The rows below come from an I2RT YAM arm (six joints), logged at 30 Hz.
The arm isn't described. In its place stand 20 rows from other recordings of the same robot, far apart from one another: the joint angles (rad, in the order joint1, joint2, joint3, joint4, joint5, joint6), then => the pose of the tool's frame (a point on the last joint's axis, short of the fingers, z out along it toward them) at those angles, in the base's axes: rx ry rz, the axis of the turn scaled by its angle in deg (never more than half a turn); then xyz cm.
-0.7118 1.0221 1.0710 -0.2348 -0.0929 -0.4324 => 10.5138, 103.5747, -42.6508, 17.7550, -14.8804, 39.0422
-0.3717 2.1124 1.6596 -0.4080 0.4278 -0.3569 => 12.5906, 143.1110, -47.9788, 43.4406, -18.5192, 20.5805
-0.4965 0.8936 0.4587 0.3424 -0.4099 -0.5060 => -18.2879, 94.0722, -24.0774, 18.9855, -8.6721, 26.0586
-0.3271 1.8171 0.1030 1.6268 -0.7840 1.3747 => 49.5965, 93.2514, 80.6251, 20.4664, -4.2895, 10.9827
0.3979 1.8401 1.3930 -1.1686 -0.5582 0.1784 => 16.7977, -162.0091, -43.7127, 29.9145, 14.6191, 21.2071
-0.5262 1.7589 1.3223 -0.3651 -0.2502 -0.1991 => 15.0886, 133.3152, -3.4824, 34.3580, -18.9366, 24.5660
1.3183 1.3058 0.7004 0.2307 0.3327 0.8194 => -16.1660, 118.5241, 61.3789, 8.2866, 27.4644, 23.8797
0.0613 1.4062 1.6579 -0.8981 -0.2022 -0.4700 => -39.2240, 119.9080, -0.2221, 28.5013, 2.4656, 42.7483
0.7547 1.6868 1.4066 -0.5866 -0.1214 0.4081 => -28.3249, 142.9452, 36.7870, 26.9034, 25.8922, 28.2289
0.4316 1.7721 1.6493 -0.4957 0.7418 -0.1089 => -8.5571, 118.1306, -34.9539, 37.7890, 14.7561, 34.3584
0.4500 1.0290 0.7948 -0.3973 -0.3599 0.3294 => -19.8346, 129.1680, 46.9884, 19.5092, 10.8164, 27.7842
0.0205 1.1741 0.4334 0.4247 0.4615 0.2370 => 29.1518, 102.5395, -14.7005, 24.0201, -1.0931, 20.3050
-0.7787 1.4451 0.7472 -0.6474 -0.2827 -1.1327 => -30.5937, 156.4514, -1.6519, 17.5939, -15.9647, 15.8503
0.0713 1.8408 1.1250 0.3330 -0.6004 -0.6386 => -57.5865, 91.6393, 11.4604, 40.8076, 4.9310, 21.3825
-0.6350 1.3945 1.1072 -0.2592 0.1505 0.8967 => 87.4307, 83.5302, -0.1687, 25.3611, -19.3491, 30.4776
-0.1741 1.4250 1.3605 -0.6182 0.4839 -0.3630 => 2.9443, 131.3098, -47.5045, 30.4283, -7.0334, 35.2218
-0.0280 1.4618 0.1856 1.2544 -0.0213 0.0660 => 3.3375, 91.1988, 2.6681, 22.9330, -0.5664, 15.6522
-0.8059 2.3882 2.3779 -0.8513 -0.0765 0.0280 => 54.9273, 128.9143, -14.7112, 36.8597, -38.0100, 26.8487
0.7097 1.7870 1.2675 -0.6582 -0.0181 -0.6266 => -97.8101, 123.4702, 2.7272, 27.3478, 23.5769, 20.0575
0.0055 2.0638 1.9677 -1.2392 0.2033 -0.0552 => -3.0343, 165.9317, -17.4094, 42.0005, -0.4878, 27.6416
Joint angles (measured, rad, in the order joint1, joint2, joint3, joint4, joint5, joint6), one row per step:
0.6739, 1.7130, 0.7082, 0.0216, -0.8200, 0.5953
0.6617, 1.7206, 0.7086, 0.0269, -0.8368, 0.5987
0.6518, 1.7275, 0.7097, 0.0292, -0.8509, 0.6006
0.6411, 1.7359, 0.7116, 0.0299, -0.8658, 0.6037
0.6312, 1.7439, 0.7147, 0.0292, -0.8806, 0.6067
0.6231, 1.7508, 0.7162, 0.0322, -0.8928, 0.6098
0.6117, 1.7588, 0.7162, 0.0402, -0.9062, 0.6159
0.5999, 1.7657, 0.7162, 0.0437, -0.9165, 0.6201
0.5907, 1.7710, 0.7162, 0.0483, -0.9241, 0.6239
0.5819, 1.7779, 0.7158, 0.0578, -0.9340, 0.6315
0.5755, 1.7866, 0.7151, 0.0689, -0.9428, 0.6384
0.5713, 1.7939, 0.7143, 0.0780, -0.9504, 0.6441
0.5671, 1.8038, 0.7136, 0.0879, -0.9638, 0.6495
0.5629, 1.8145, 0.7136, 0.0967, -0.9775, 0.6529
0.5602, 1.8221, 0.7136, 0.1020, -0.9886, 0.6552
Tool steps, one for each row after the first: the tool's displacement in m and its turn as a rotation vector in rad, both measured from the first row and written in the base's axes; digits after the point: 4 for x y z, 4 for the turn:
0.0025, -0.0021, -0.0013, 0.0093, 0.0129, -0.0048
0.0045, -0.0038, -0.0025, 0.0161, 0.0244, -0.0080
0.0067, -0.0057, -0.0040, 0.0220, 0.0391, -0.0123
0.0089, -0.0073, -0.0052, 0.0282, 0.0534, -0.0158
0.0106, -0.0086, -0.0063, 0.0345, 0.0640, -0.0190
0.0130, -0.0107, -0.0078, 0.0428, 0.0756, -0.0263
0.0153, -0.0131, -0.0093, 0.0474, 0.0867, -0.0348
0.0171, -0.0150, -0.0103, 0.0518, 0.0940, -0.0419
0.0190, -0.0166, -0.0116, 0.0588, 0.1031, -0.0491
0.0205, -0.0176, -0.0134, 0.0648, 0.1116, -0.0542
0.0215, -0.0183, -0.0150, 0.0697, 0.1192, -0.0571
0.0224, -0.0189, -0.0170, 0.0775, 0.1307, -0.0566
0.0233, -0.0195, -0.0192, 0.0852, 0.1417, -0.0549
0.0238, -0.0199, -0.0208, 0.0910, 0.1509, -0.0527

